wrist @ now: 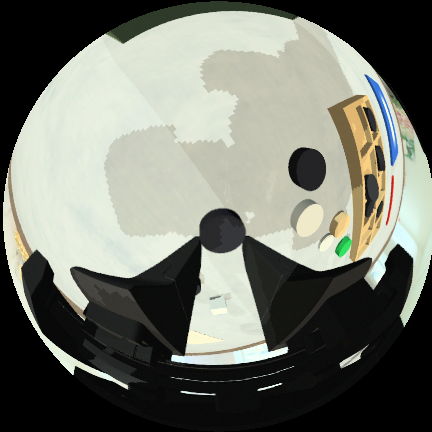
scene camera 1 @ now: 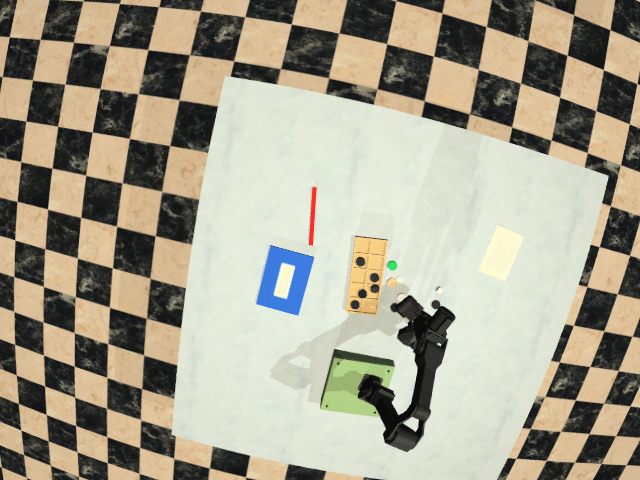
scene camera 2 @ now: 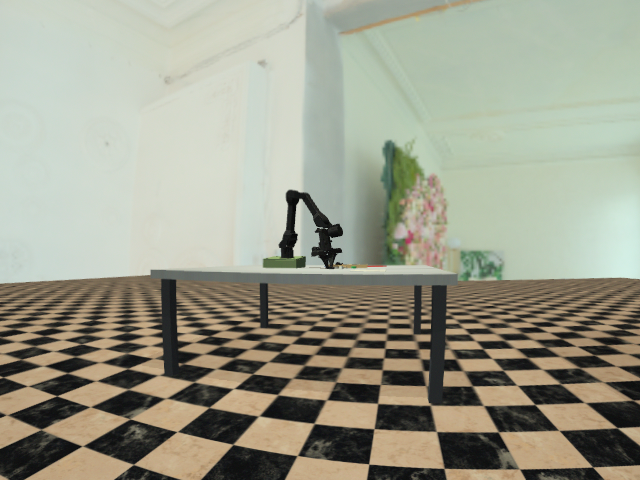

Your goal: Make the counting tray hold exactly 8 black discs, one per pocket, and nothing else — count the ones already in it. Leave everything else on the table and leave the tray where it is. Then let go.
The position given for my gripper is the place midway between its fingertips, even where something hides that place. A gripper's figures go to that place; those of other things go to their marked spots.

Scene:
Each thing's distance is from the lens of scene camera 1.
my gripper [scene camera 1: 418, 308]: 1.50 m
tan counting tray [scene camera 1: 373, 250]: 1.42 m

